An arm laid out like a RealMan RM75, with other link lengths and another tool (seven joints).
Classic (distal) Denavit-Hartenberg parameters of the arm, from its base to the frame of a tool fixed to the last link. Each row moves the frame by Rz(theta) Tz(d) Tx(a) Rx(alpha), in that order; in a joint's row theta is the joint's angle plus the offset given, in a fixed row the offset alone. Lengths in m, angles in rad.
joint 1: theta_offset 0  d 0.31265  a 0  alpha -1.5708
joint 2: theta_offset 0  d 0  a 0  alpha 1.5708
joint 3: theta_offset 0  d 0.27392  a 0  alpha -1.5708
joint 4: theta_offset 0  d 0  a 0  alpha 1.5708
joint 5: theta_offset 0  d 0.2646  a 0  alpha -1.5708
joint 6: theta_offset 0  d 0  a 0  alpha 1.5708
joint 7: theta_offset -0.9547  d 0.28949  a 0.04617  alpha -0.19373
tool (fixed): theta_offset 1.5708  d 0.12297  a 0  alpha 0
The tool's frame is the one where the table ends.
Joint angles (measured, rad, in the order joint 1, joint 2, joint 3, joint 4, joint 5, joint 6, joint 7), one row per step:
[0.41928, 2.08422, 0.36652, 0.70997, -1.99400, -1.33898, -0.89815]
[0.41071, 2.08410, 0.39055, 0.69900, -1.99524, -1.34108, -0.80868]
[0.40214, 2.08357, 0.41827, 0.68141, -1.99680, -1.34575, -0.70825]
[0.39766, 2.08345, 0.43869, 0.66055, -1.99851, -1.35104, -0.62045]
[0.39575, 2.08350, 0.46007, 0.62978, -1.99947, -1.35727, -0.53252]
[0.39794, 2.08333, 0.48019, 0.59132, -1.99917, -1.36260, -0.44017]
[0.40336, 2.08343, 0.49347, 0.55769, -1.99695, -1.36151, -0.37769]
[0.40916, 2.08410, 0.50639, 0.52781, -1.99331, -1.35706, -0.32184]
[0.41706, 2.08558, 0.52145, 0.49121, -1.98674, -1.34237, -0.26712]
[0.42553, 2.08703, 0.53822, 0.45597, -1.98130, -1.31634, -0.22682]
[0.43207, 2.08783, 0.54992, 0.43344, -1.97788, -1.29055, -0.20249]
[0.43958, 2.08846, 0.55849, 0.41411, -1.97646, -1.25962, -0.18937]
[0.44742, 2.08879, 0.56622, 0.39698, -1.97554, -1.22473, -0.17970]
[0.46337, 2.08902, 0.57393, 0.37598, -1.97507, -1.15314, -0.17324]
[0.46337, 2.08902, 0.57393, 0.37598, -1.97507, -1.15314, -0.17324]
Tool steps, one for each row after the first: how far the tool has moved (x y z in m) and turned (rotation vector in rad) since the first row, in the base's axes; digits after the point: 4 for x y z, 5 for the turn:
[0.0127, 0.0058, 0.0061, -0.02277, 0.07565, -0.02545]
[0.0282, 0.0122, 0.0143, -0.04301, 0.15764, -0.05201]
[0.0409, 0.0169, 0.0203, -0.06097, 0.22429, -0.07016]
[0.0561, 0.0223, 0.0274, -0.07431, 0.28399, -0.08878]
[0.0722, 0.0281, 0.0342, -0.08862, 0.34088, -0.10650]
[0.0851, 0.0332, 0.0379, -0.09889, 0.37244, -0.12186]
[0.0973, 0.0381, 0.0409, -0.10830, 0.40201, -0.13849]
[0.1143, 0.0446, 0.0423, -0.11801, 0.42549, -0.16626]
[0.1335, 0.0514, 0.0418, -0.12621, 0.43540, -0.20184]
[0.1479, 0.0563, 0.0393, -0.13473, 0.43901, -0.23134]
[0.1608, 0.0607, 0.0341, -0.14567, 0.43154, -0.26080]
[0.1738, 0.0648, 0.0276, -0.15851, 0.42119, -0.29194]
[0.1935, 0.0709, 0.0107, -0.19035, 0.39432, -0.34651]
[0.1935, 0.0709, 0.0107, -0.19035, 0.39432, -0.34651]

